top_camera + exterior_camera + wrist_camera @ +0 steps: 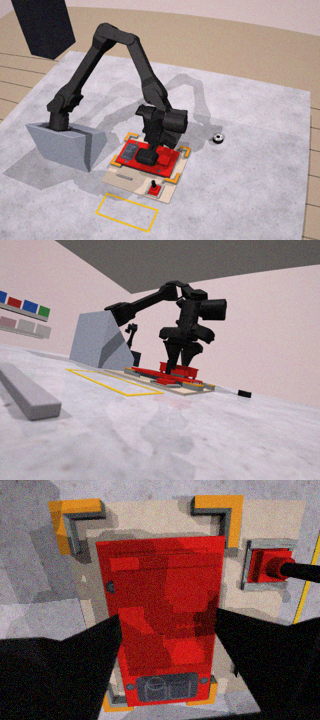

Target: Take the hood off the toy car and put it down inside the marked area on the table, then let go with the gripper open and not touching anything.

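My gripper tip is now 350 mm to the left of the grey bar, 60 mm short of it and 40 mm above it. From my gripper tip the other things lie so: red hood: right at my gripper tip; black wheel: 190 mm to the left, 150 mm ahead, 30 mm below.
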